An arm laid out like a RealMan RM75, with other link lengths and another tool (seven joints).
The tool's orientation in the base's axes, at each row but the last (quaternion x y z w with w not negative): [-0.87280, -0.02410, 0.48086, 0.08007]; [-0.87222, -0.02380, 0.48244, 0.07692]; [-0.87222, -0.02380, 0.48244, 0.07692]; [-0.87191, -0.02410, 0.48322, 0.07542]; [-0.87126, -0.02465, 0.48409, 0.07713]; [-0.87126, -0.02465, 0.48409, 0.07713]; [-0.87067, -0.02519, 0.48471, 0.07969]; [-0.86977, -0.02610, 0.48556, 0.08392]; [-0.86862, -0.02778, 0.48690, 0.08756]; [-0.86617, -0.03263, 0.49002, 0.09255]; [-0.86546, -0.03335, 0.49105, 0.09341]
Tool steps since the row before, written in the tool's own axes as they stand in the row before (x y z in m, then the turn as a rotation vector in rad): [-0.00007, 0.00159, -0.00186, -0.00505, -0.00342, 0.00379]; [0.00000, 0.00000, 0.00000, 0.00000, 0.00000, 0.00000]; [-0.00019, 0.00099, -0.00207, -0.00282, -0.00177, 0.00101]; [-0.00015, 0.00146, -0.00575, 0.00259, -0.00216, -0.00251]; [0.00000, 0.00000, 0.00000, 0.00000, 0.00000, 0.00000]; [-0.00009, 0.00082, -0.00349, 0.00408, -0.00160, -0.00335]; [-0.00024, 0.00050, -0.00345, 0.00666, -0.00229, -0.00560]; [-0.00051, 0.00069, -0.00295, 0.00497, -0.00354, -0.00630]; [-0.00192, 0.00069, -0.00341, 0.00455, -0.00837, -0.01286]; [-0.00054, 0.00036, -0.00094, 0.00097, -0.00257, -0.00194]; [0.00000, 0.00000, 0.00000, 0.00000, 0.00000, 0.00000]
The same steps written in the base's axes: [0.00148, -0.00179, 0.00078, -0.00579, 0.00321, 0.00279]; [0.00000, 0.00000, 0.00000, 0.00000, 0.00000, 0.00000]; [0.00162, -0.00123, 0.00109, -0.00230, 0.00153, 0.00211]; [0.00474, -0.00208, 0.00290, 0.00357, 0.00216, -0.00053]; [0.00000, 0.00000, 0.00000, 0.00000, 0.00000, 0.00000]; [0.00288, -0.00121, 0.00176, 0.00505, 0.00169, -0.00143]; [0.00278, -0.00092, 0.00191, 0.00835, 0.00242, -0.00232]; [0.00221, -0.00110, 0.00183, 0.00810, 0.00336, -0.00033]; [0.00187, -0.00136, 0.00323, 0.01364, 0.00723, 0.00424]; [0.00051, -0.00055, 0.00086, 0.00225, 0.00241, 0.00065]; [0.00000, 0.00000, 0.00000, 0.00000, 0.00000, 0.00000]
